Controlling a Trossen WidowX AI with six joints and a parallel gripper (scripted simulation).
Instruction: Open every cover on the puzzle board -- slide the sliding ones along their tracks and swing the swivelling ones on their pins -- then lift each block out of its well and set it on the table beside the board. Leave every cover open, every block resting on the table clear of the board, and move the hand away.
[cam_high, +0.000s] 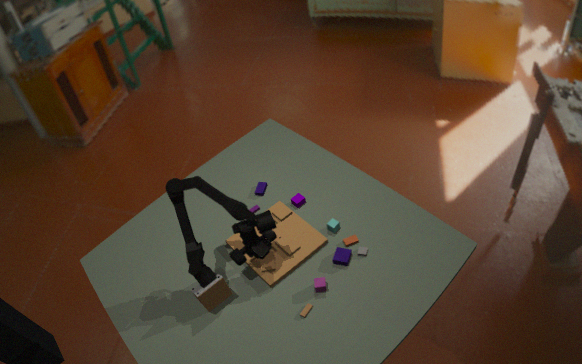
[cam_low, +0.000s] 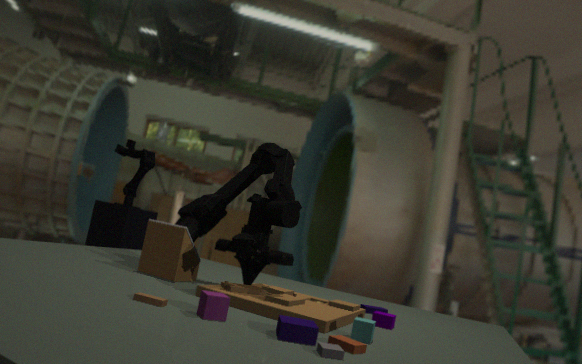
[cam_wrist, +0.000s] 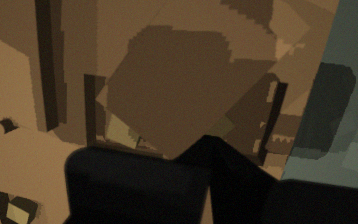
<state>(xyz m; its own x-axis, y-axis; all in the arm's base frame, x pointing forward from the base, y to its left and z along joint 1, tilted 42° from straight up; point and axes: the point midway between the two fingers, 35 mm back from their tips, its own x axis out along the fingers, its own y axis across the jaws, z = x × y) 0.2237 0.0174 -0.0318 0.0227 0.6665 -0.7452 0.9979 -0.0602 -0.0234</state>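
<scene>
The teal block lies 30 cm ahead of my gripper tip, 12 cm to the right of it and 1 cm below it. Also, from my gripper tip: magenta block 7 cm ahead, 27 cm to the right; then violet block 31 cm ahead, 9 cm to the left, 1 cm below; then orange block 30 cm ahead, 22 cm to the right, 2 cm below.
</scene>
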